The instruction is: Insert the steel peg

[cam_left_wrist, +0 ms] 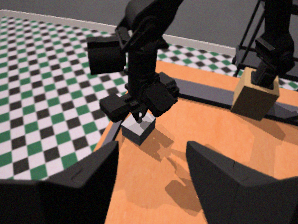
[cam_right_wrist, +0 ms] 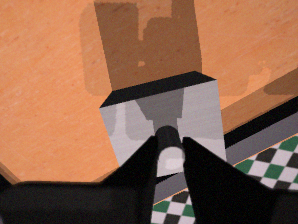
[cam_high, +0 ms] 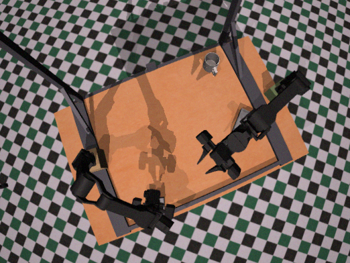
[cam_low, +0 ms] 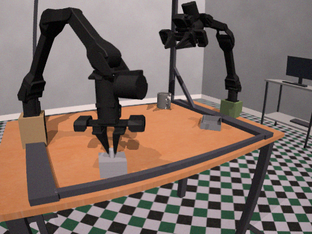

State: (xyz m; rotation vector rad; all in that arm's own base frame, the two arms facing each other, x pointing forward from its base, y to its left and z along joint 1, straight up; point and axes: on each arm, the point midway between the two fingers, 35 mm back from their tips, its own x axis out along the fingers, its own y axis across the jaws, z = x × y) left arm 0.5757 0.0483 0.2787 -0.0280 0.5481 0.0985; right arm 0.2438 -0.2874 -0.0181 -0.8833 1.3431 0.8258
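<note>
My right gripper is now 60 mm above the grey block. The rest, counted from my right hand: grey tray (210 mm behind, 560 mm to the left, 90 mm below).
</note>
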